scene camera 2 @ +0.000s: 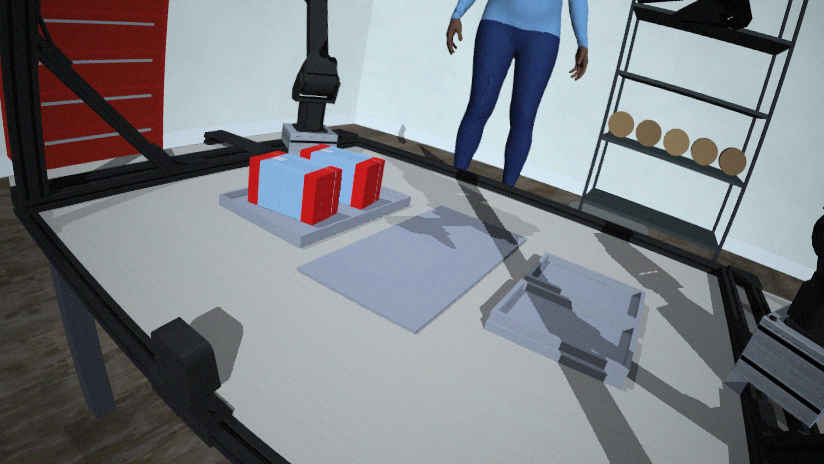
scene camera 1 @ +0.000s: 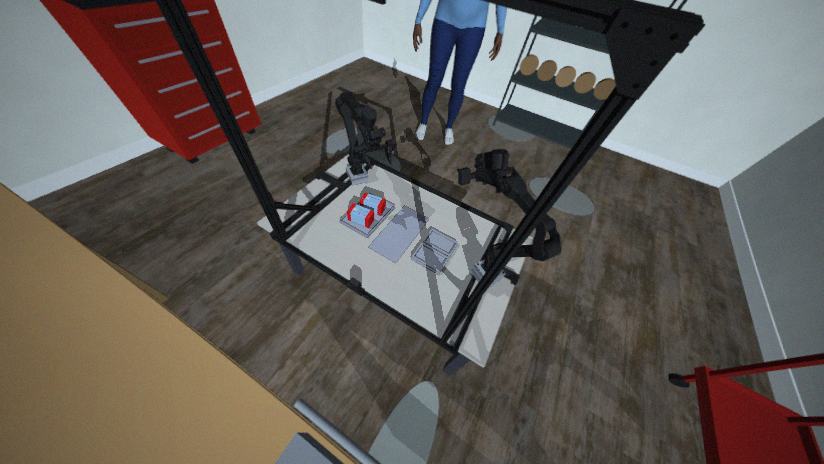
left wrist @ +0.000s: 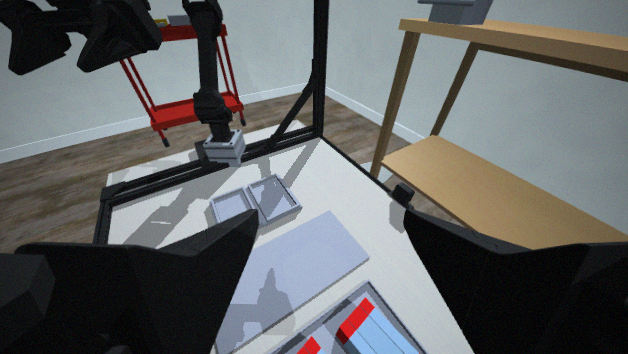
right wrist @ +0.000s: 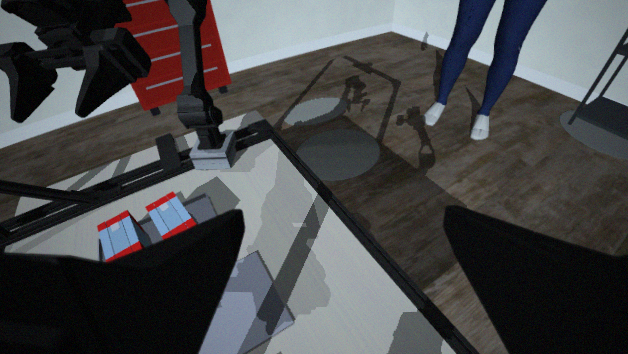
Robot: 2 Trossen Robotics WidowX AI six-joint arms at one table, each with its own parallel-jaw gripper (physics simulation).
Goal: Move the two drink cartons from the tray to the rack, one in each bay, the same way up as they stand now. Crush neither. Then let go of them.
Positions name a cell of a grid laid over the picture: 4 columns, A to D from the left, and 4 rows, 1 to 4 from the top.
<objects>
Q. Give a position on a grey mat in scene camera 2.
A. B3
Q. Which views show the left gripper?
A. Scene camera 1, the left wrist view and the right wrist view only.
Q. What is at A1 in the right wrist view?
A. The left gripper.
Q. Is the left gripper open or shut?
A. Open.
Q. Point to a grey mat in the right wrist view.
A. B4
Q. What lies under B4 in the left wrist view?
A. The left gripper.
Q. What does the right gripper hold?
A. Nothing.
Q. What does the left gripper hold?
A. Nothing.
</objects>
